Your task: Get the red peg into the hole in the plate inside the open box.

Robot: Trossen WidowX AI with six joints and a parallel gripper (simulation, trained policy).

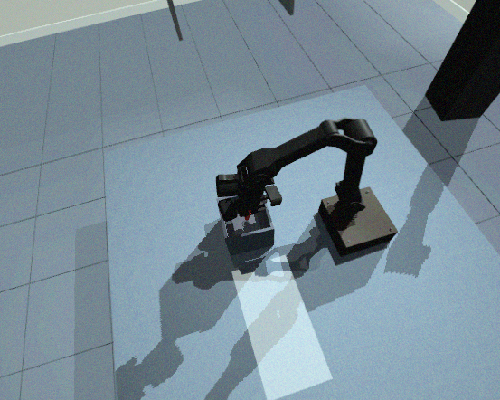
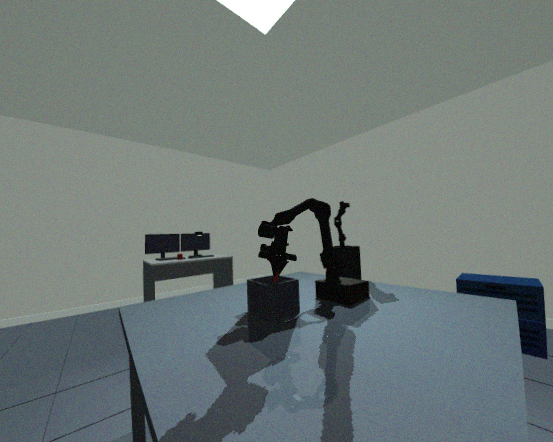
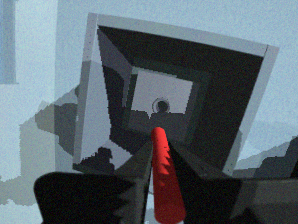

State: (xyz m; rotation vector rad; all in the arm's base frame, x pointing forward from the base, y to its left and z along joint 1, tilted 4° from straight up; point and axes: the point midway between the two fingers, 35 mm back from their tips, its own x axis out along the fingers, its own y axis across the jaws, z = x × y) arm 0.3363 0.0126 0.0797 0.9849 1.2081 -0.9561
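Now: gripper tip 20 mm below the red peg. Round my gripper tip: grey plate 10 mm ahead, 20 mm to the right, 110 mm below.
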